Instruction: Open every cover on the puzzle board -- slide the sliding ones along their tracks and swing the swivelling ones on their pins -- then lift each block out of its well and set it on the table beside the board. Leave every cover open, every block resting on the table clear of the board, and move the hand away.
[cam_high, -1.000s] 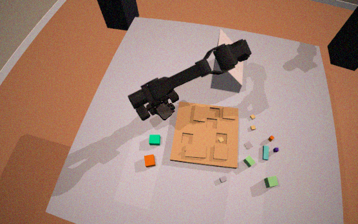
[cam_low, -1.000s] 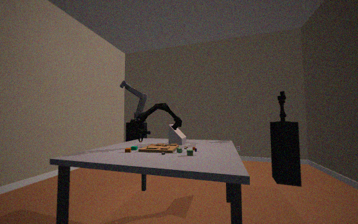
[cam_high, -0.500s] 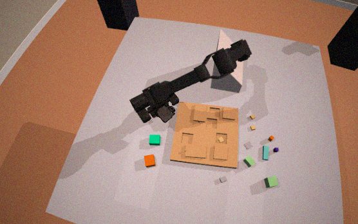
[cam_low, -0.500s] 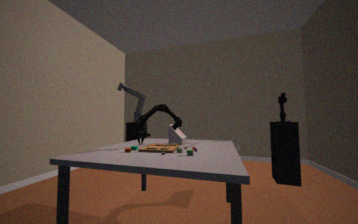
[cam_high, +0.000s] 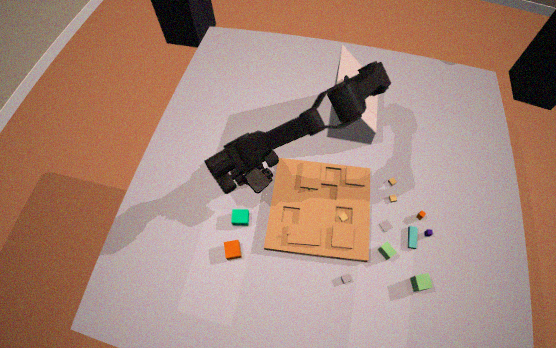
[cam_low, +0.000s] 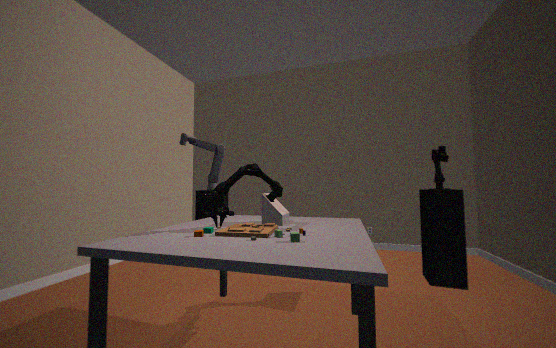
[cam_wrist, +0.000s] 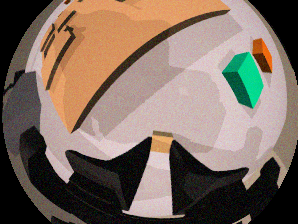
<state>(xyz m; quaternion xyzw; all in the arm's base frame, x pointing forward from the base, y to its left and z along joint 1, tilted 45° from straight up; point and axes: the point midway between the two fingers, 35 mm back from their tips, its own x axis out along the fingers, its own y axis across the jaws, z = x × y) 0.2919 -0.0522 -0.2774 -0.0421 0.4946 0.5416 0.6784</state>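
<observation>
Now: the tan puzzle board 25 cm to the left of my gripper tip, 2 cm ahead of it and 1 cm above it. Round my gripper tip: teal bar: 52 cm to the left, 4 cm ahead; then tiny orange cube: 54 cm to the left, 3 cm behind; then green block: 12 cm ahead, 1 cm to the left.
</observation>
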